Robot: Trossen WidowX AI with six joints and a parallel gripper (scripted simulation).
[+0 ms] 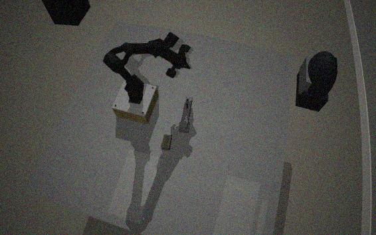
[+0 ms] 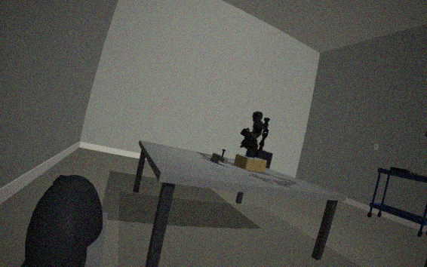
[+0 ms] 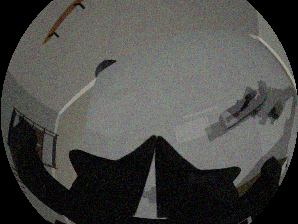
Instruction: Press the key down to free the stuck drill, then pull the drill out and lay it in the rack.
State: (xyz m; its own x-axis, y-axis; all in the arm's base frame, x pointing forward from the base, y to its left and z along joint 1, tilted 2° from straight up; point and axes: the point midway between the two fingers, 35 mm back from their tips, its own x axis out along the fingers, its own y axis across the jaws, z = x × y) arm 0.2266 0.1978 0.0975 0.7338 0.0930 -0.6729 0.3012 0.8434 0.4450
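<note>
The drill lies 3 cm ahead of my gripper tip, 23 cm to the right of it and 12 cm below it. From my gripper tip the other things lie so: rack (4 cm behind, 38 cm to the right, 15 cm below); then grey fixture (3 cm ahead, 22 cm to the right, 13 cm below).
</note>
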